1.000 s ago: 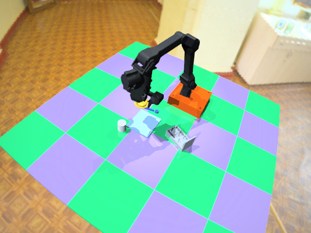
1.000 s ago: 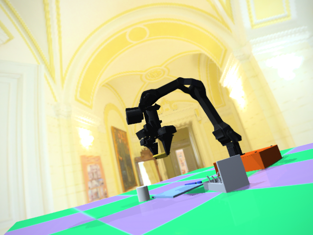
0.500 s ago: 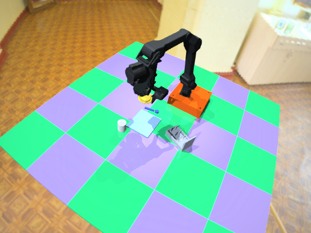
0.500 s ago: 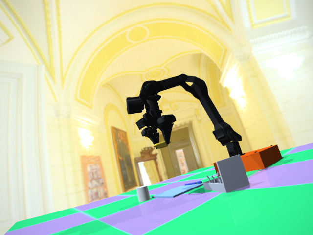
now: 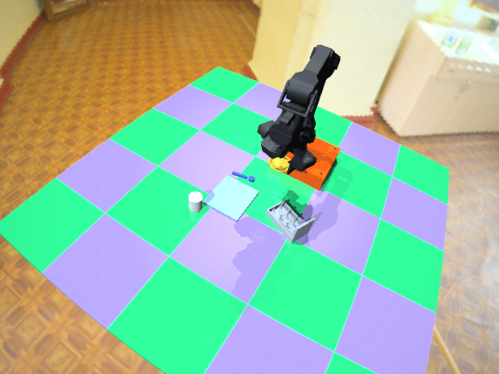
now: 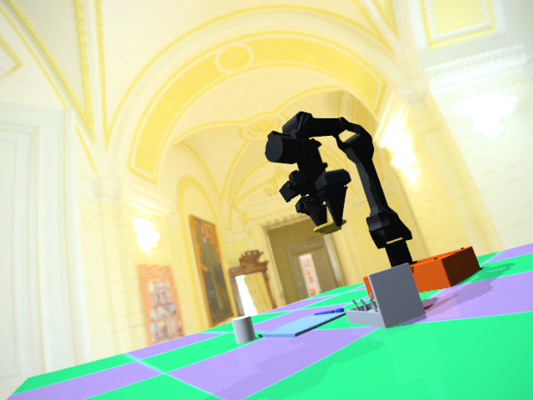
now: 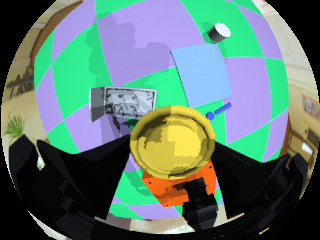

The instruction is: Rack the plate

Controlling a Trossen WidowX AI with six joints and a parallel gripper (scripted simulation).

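My gripper tip is now 50 mm short of the grey dish rack, 80 mm to the right of it and 160 mm above it. From my gripper tip the other things lie so: yellow plate: 10 mm above; light blue mat: 30 mm ahead, 120 mm to the right, 180 mm below; small blue spoon: 80 mm behind, 110 mm to the right, 180 mm below.
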